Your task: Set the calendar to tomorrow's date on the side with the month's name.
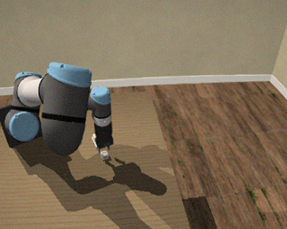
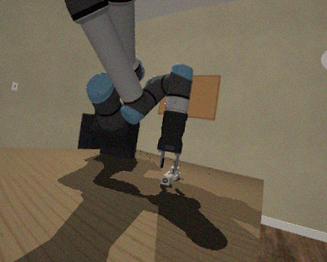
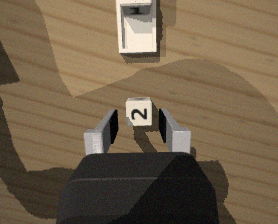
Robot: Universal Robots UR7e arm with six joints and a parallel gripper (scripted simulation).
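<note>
The white digit cube is 50 mm below my hand. From my hand the other things lie so: white tray 20 mm behind, 100 mm to the left, 60 mm below.
</note>
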